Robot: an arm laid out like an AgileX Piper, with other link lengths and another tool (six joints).
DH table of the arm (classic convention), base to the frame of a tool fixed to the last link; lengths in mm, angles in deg. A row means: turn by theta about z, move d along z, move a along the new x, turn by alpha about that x. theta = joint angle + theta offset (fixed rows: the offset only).
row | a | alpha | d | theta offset
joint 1 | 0.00 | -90.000 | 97.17 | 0.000
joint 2 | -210.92 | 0.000 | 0.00 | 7.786
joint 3 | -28.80 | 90.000 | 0.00 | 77.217
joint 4 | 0.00 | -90.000 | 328.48 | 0.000
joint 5 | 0.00 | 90.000 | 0.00 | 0.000
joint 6 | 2.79 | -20.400 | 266.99 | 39.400
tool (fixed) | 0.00 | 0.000 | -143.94 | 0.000
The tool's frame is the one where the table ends.
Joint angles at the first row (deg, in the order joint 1, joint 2, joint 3, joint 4, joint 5, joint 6):
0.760, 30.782, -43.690, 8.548, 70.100, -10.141
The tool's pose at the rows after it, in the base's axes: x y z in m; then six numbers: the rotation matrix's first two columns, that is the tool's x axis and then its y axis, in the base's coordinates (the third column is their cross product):
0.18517 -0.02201 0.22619 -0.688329 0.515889 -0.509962 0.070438 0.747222 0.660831
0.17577 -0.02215 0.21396 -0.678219 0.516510 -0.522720 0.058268 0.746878 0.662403
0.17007 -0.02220 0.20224 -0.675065 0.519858 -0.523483 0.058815 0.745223 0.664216
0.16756 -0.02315 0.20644 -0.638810 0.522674 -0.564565 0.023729 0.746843 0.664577
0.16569 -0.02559 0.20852 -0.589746 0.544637 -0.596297 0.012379 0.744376 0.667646
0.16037 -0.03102 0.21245 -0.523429 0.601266 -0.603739 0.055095 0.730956 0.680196
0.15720 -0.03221 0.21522 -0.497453 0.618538 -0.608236 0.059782 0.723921 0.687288
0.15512 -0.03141 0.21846 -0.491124 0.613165 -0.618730 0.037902 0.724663 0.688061
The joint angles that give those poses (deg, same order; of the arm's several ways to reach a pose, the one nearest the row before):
0.762, 23.223, -38.690, 7.582, 69.415, -10.138
0.761, 17.716, -34.015, 7.583, 69.155, -10.140
0.757, 13.951, -30.411, 7.552, 69.124, -9.913
0.759, 10.813, -29.329, 7.175, 67.707, -9.812
0.758, 8.072, -28.070, 5.828, 65.898, -8.091
0.761, 6.468, -28.009, 2.358, 65.400, -2.894
0.760, 5.345, -28.010, 1.484, 65.399, -1.317
0.756, 4.169, -28.010, 1.990, 65.398, -1.920

